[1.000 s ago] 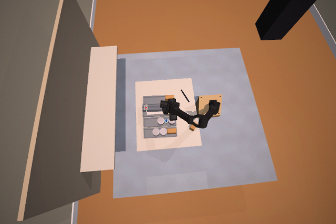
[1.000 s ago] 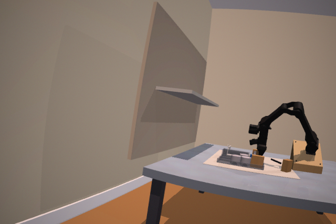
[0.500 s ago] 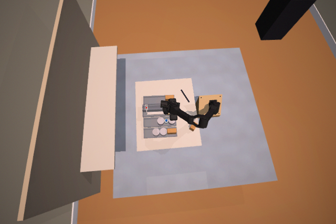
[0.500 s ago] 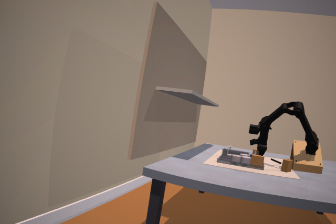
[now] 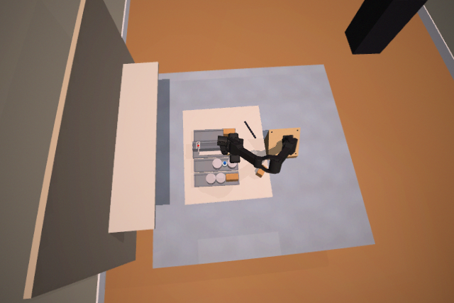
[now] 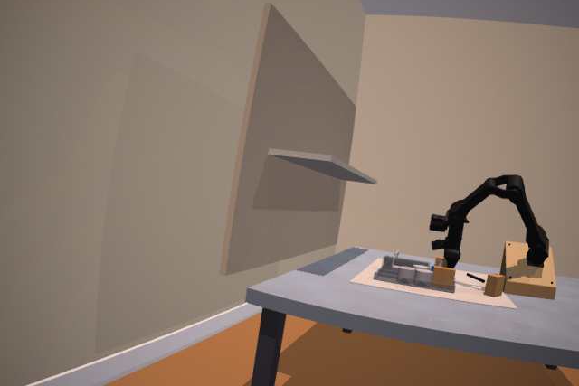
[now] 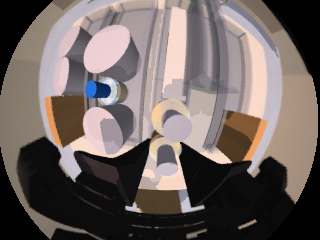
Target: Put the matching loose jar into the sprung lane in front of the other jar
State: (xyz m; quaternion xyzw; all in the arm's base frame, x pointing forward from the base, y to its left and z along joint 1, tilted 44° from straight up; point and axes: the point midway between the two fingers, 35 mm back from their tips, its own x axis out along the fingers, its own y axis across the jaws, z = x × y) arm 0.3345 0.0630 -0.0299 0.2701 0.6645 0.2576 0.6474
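Right now the pusher plate is 15 cm ahead of my gripper tip, 3 cm to the right of it and 2 cm above it. Round my gripper tip: sprung lane (15 cm ahead, 3 cm to the right, 1 cm below); then black rod (16 cm to the right, 13 cm behind, 2 cm below).
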